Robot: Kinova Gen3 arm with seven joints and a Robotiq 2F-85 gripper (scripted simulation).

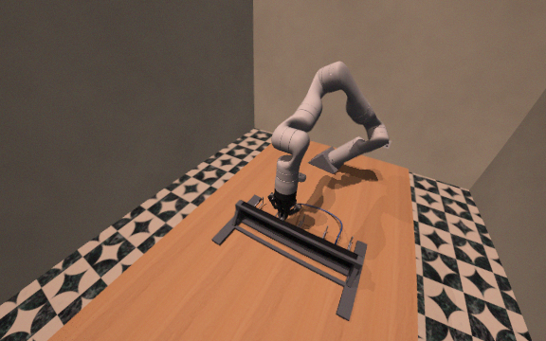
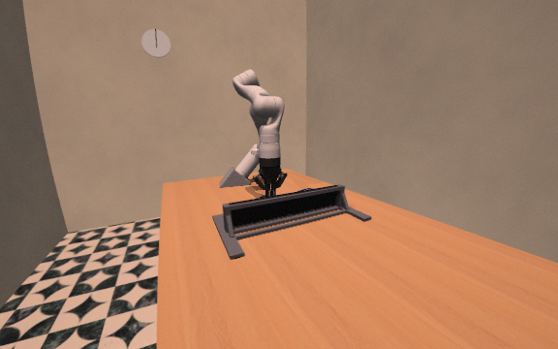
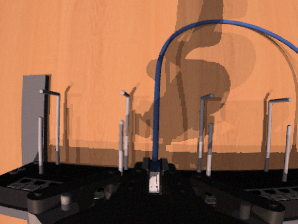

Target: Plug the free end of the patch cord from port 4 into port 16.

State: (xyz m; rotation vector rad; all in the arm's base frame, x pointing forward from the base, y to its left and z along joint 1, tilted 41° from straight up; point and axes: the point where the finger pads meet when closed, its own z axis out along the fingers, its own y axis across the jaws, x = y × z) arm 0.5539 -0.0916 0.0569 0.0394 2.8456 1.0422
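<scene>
My hand is 10 mm short of the patch cord plug and 10 mm above it.
</scene>
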